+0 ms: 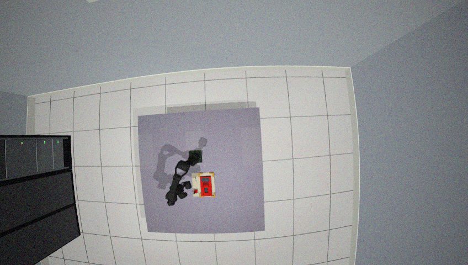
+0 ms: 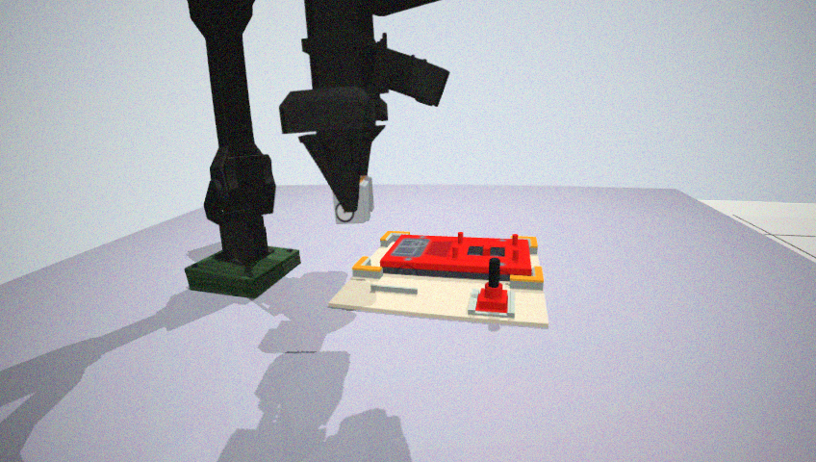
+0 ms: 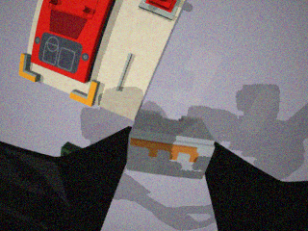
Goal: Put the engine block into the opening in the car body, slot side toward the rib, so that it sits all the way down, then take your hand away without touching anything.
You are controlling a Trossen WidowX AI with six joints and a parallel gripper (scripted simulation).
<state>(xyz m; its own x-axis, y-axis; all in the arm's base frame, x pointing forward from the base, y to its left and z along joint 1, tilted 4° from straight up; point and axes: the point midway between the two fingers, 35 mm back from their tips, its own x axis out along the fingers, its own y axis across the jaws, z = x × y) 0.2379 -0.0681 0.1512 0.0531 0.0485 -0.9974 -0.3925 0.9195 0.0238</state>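
Right now my gripper tip is 12 cm short of the black upright peg, 10 cm above it and 7 cm to the right of it. The rest, counted from my gripper tip: engine block (right at my gripper tip).
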